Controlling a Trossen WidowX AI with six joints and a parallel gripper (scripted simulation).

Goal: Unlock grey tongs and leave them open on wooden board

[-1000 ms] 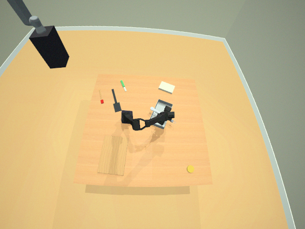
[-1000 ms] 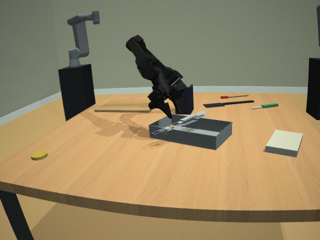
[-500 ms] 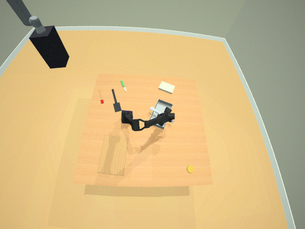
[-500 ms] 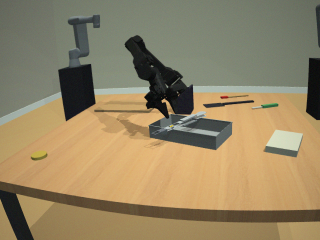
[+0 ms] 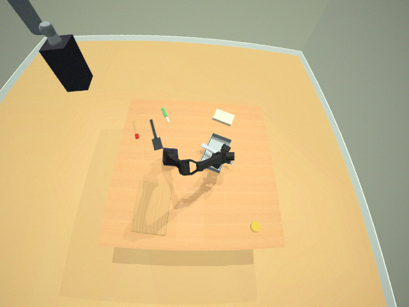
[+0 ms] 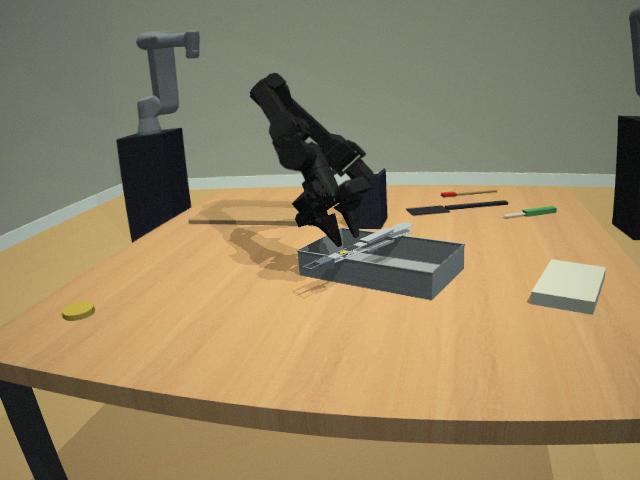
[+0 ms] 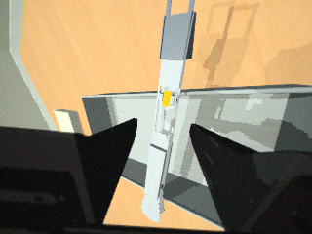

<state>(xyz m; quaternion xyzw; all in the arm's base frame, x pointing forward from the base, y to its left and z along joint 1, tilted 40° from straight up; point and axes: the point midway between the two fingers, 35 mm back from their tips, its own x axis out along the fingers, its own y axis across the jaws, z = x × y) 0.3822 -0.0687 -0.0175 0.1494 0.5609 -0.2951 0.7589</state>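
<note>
Right now the yellow lock piece is 2 cm ahead of my gripper tip, 1 cm to the right of it and 1 cm below it. Round my gripper tip: grey roasting tin 3 cm behind, 7 cm to the left, 5 cm below; dark spatula 53 cm behind, 27 cm to the left, 8 cm below; white block 10 cm ahead, 44 cm to the left, 7 cm below.
</note>
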